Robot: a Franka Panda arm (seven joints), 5 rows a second.
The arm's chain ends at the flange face. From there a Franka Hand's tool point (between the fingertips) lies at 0.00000 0.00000 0.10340 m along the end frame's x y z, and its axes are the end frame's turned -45 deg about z.
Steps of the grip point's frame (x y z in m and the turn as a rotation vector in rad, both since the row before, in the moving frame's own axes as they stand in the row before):
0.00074 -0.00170 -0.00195 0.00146 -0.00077 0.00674
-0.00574 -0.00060 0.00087 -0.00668 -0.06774 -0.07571
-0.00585 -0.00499 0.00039 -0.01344 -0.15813 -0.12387
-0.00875 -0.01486 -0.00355 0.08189 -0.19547 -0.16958
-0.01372 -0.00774 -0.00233 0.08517 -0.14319 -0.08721
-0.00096 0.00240 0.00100 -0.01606 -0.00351 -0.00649
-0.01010 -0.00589 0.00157 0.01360 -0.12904 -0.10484
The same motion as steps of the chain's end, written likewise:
-0.00052 -0.00167 -0.00195 0.00049 -0.00158 0.00674
-0.00023 -0.00197 0.00111 -0.05262 -0.04318 -0.07571
0.00207 -0.01250 0.00169 -0.12132 -0.10231 -0.12387
0.00264 -0.01423 -0.00124 -0.08031 -0.19612 -0.16958
0.00124 -0.00071 -0.00090 -0.04103 -0.16147 -0.08721
0.00010 0.00095 0.00101 -0.01384 0.00887 -0.00649
-0.00137 -0.00597 0.00244 -0.08163 -0.10086 -0.10484

